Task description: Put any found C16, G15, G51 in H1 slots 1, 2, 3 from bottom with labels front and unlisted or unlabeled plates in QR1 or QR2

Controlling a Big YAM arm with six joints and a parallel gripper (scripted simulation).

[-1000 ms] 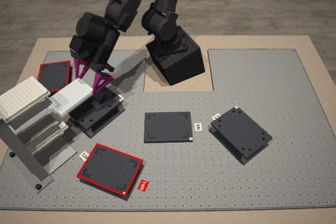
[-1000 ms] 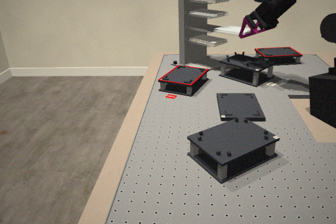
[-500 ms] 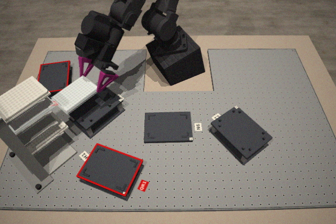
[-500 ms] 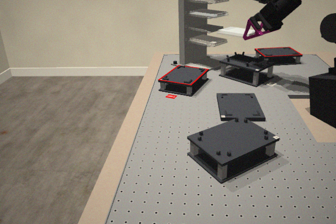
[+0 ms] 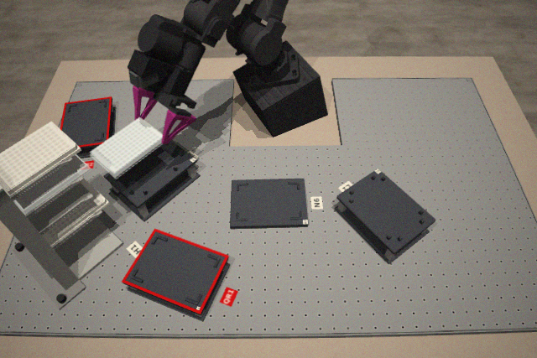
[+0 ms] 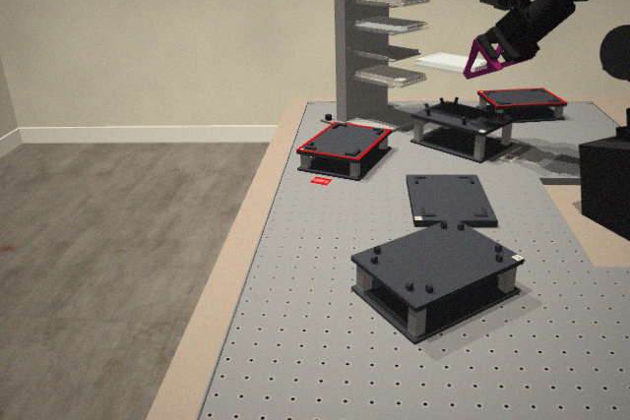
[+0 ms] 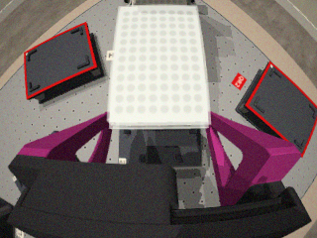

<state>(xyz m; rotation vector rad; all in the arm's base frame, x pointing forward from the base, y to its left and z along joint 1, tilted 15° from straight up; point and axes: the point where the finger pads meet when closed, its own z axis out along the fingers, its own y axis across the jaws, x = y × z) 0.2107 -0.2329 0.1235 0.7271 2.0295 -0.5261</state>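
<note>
The regrip nest is 100 mm below my hand, 20 mm to the right of it and 20 mm ahead of it. From my hand the other things lie so: plate labelled G51 (160 mm ahead, 150 mm to the right, 60 mm above); quarantine nest QR2 (210 mm to the right, 140 mm behind, 120 mm below); quarantine nest QR1 (250 mm ahead, 120 mm below, 60 mm to the left).
</note>
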